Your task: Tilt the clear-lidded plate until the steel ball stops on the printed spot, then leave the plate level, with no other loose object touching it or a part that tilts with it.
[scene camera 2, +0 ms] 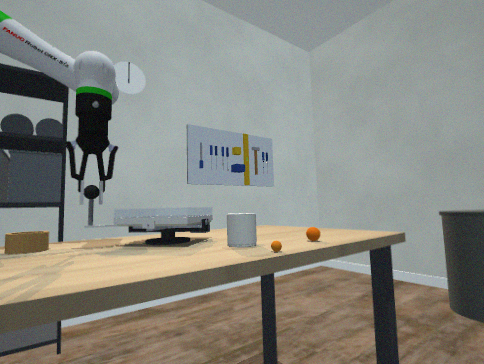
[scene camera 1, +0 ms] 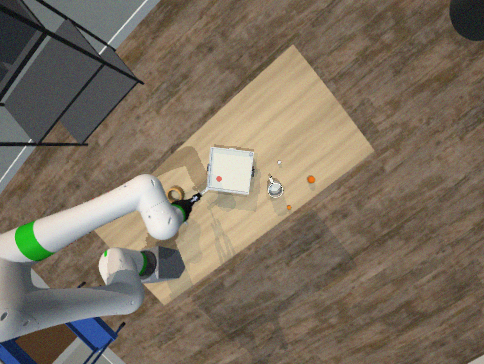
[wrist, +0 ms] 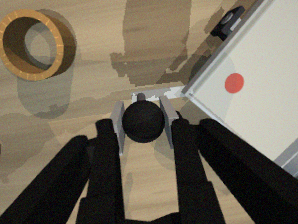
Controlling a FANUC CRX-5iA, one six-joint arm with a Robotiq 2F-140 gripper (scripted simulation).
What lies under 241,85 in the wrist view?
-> A clear-lidded plate.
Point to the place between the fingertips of my gripper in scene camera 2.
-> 91,204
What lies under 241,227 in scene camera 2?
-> A white mug.
